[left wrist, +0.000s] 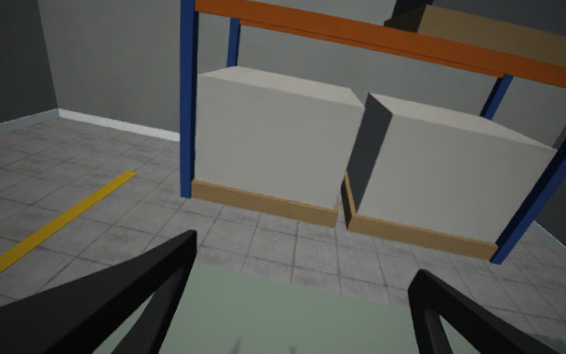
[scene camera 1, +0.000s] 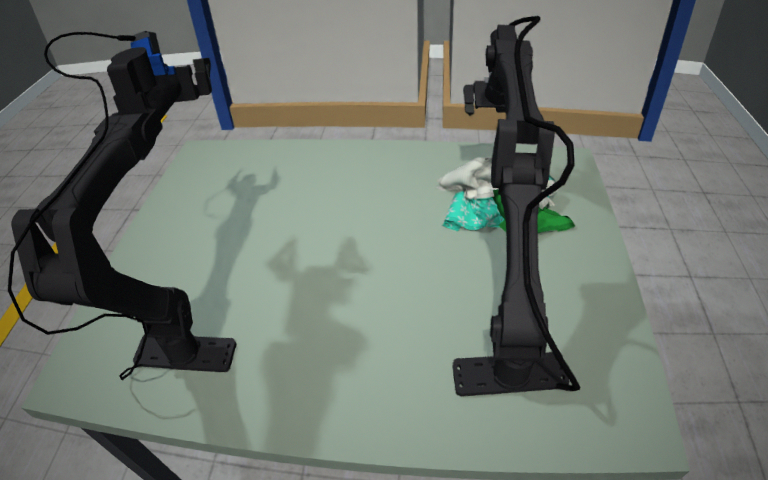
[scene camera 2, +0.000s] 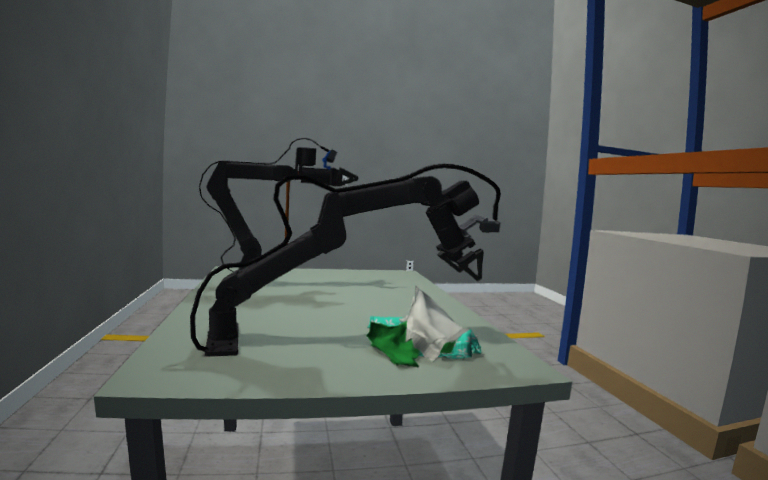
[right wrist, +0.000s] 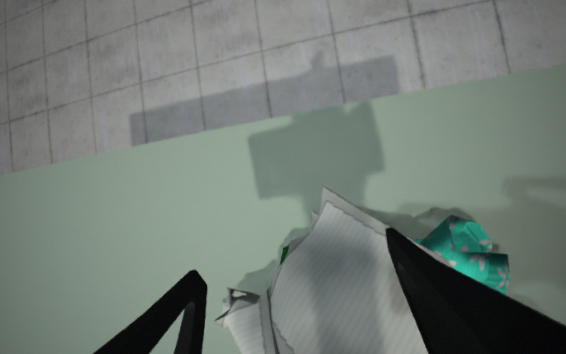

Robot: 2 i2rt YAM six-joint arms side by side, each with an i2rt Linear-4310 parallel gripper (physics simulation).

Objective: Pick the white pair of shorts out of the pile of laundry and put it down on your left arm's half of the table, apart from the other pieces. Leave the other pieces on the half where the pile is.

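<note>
The white shorts point(scene camera 1: 470, 178) point(scene camera 2: 430, 325) point(right wrist: 345, 280) lie crumpled on top of the pile, with one fold peaking up. Under them are a teal flower-patterned piece point(scene camera 1: 468, 212) point(scene camera 2: 464, 346) point(right wrist: 480, 267) and a green piece point(scene camera 1: 555, 221) point(scene camera 2: 396, 345) point(right wrist: 284, 254). My right gripper point(scene camera 2: 474, 272) point(right wrist: 288, 259) is open and empty, in the air above the pile's far side; the shorts show partly between and below its fingers. In scene camera 1 my right arm hides part of the pile. My left gripper point(scene camera 1: 197, 78) point(scene camera 2: 348, 177) point(left wrist: 306, 261) is open and empty, high above the left half.
The pile lies on the right half of the green table point(scene camera 1: 385, 283) point(scene camera 2: 339, 406), near its far edge. A rack with a blue post point(scene camera 2: 583, 198) point(left wrist: 187, 100) and large pale boxes point(scene camera 2: 668, 316) point(left wrist: 275, 140) stands beyond that edge. Shadows of the arms fall on the table.
</note>
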